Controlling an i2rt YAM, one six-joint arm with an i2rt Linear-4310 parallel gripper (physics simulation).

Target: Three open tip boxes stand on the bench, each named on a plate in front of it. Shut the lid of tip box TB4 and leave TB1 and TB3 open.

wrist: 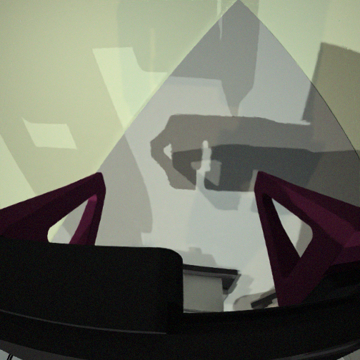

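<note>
My gripper (pixel 179 180) is open, its two dark purple fingers wide apart with no object between them. Part of a grey, box-like piece with a dark top edge (pixel 202 290) shows at the bottom, below and between the fingers; the black gripper body hides the rest. It may be part of a tip box or its lid, but I cannot tell which box. A small dark bar (pixel 264 300) shows near the base of the right finger. No name plate, tip rack or readable TB4 label shows in this view.
A grey surface (pixel 200 95) narrows to a corner at the top, with a pale green surface (pixel 45 65) around it. Shadows of the arm and gripper fall across the grey surface. A darker, straight-edged patch (pixel 337 85) lies at the upper right.
</note>
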